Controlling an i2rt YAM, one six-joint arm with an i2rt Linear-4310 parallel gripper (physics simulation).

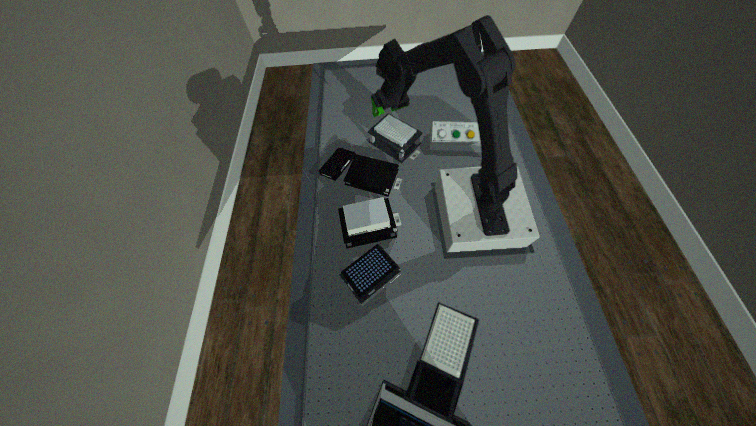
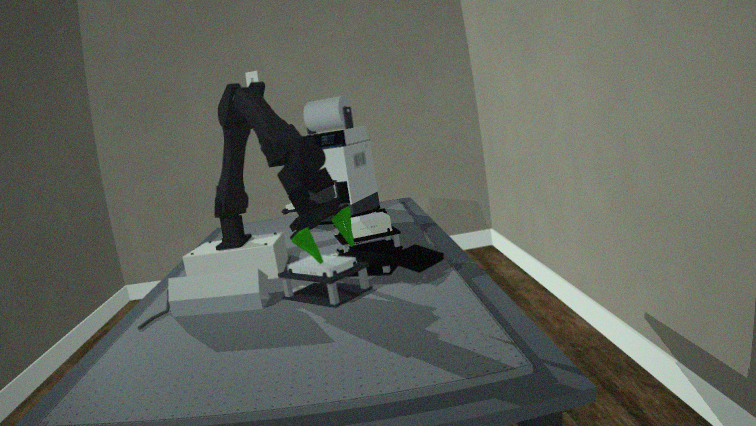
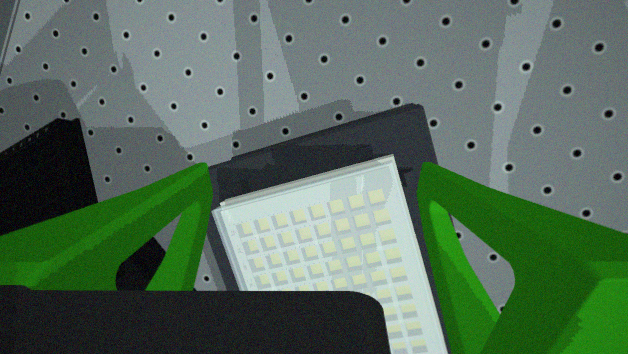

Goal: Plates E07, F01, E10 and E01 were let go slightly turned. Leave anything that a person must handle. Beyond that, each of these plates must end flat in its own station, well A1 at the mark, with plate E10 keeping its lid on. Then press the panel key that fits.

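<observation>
A pale plate with yellowish wells (image 1: 395, 129) (image 2: 338, 263) (image 3: 312, 250) sits on a raised black stand (image 2: 338, 275) (image 3: 405, 125), its edges nearly parallel to the stand's. My gripper (image 1: 390, 111) (image 2: 336, 253) (image 3: 314, 177) is open, with one green finger beyond each long side of this plate and a gap at both sides. A white-topped plate (image 1: 367, 215) (image 2: 370, 224) sits on another black stand. A black plate with blue wells (image 1: 370, 270) sits turned on a station. A white plate (image 1: 451, 341) lies on the instrument's tray. Plate names are unreadable.
A dark flat block (image 1: 371, 173) (image 2: 375, 256) and a smaller black one (image 1: 336, 162) (image 2: 420, 257) lie beside each other. The key panel (image 1: 456, 138) has white, green and yellow keys. The white arm base (image 1: 457, 211) and the instrument (image 2: 359, 174) stand on the table.
</observation>
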